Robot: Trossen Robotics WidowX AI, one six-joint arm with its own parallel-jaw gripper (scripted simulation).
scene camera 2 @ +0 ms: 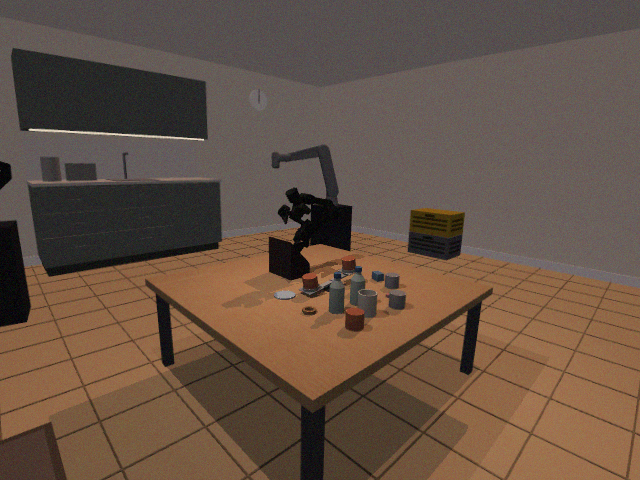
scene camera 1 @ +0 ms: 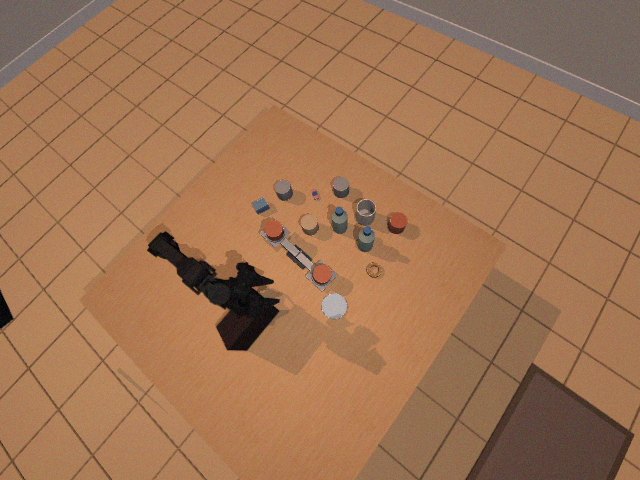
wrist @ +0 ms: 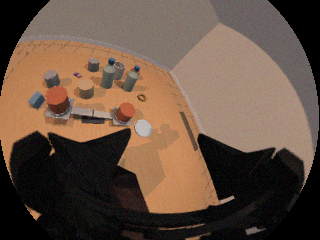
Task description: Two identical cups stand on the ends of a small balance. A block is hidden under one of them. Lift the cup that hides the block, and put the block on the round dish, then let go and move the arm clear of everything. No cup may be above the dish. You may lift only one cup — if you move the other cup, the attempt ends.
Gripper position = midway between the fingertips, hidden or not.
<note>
My gripper (scene camera 1: 276, 291) is open, holding nothing.
My gripper shows as well in the wrist view (wrist: 165, 134).
</note>
